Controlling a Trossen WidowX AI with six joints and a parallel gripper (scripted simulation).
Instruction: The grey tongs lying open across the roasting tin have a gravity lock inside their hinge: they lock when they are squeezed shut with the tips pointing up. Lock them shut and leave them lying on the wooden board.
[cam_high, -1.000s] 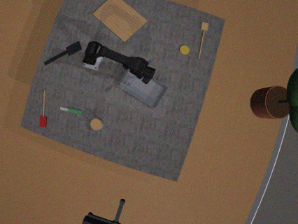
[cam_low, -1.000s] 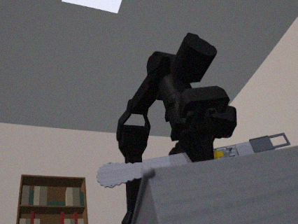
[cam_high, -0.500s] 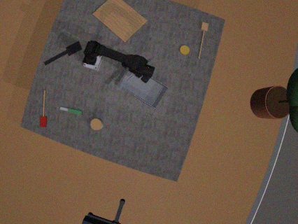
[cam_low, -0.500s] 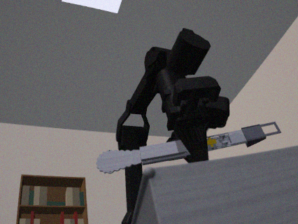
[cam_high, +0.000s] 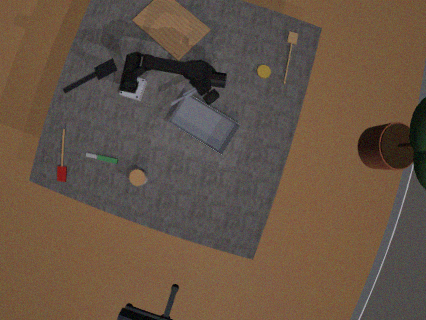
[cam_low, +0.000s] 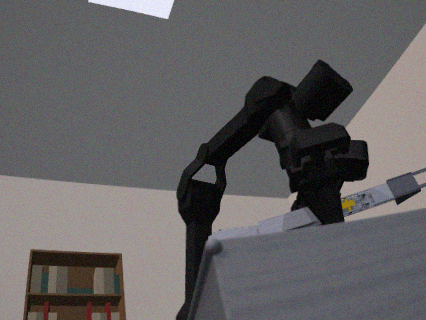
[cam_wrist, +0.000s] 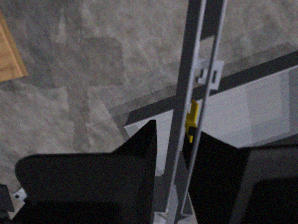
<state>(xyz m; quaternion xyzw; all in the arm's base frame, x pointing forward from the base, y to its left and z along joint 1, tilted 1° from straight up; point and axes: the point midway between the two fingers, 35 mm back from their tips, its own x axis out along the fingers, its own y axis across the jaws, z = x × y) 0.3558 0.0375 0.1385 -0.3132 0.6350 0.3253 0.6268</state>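
My gripper tip is 35 cm to the right of the wooden board, 26 cm past it and 15 cm above it. The rest, counted from my gripper tip: black spatula 60 cm behind, 15 cm below, 2 cm to the right; red spatula 65 cm behind, 50 cm to the right, 15 cm below; roasting tin 14 cm to the right, 12 cm below, 5 cm ahead.
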